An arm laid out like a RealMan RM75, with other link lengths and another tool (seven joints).
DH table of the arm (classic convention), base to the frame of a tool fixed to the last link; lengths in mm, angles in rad. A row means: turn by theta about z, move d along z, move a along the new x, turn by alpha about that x. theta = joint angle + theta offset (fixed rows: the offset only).
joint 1: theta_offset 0  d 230.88  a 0  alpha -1.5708
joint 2: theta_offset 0  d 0  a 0  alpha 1.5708
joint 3: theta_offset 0  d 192  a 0  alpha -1.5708
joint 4: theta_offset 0  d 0  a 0  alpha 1.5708
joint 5: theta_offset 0  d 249.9  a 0  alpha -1.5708
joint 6: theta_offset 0  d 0  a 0  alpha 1.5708
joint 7: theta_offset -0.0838  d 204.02  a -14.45  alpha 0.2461
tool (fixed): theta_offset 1.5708  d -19.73  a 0  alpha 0
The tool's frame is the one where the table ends.
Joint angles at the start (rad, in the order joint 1, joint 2, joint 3, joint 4, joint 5, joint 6, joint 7): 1.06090, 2.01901, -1.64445, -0.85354, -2.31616, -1.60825, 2.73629
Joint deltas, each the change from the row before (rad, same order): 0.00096, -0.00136, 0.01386, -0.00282, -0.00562, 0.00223, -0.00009; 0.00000, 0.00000, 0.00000, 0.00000, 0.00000, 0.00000, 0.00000; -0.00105, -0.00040, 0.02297, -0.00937, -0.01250, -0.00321, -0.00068; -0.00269, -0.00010, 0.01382, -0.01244, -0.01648, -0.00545, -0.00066; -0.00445, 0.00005, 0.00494, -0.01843, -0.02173, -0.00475, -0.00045; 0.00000, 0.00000, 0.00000, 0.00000, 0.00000, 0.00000, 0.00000
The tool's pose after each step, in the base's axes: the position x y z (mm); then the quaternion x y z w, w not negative. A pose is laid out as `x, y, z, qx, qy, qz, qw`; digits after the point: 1 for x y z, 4 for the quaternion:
73.1, 347.6, -97.3, -0.4667, 0.8179, -0.1289, 0.3109
73.1, 347.6, -97.3, -0.4667, 0.8179, -0.1289, 0.3109
70.6, 351.1, -93.6, -0.4654, 0.8200, -0.1209, 0.3104
69.6, 353.4, -90.3, -0.4661, 0.8191, -0.1160, 0.3136
69.1, 355.4, -87.3, -0.4699, 0.8146, -0.1118, 0.3211
69.1, 355.4, -87.3, -0.4699, 0.8146, -0.1118, 0.3211

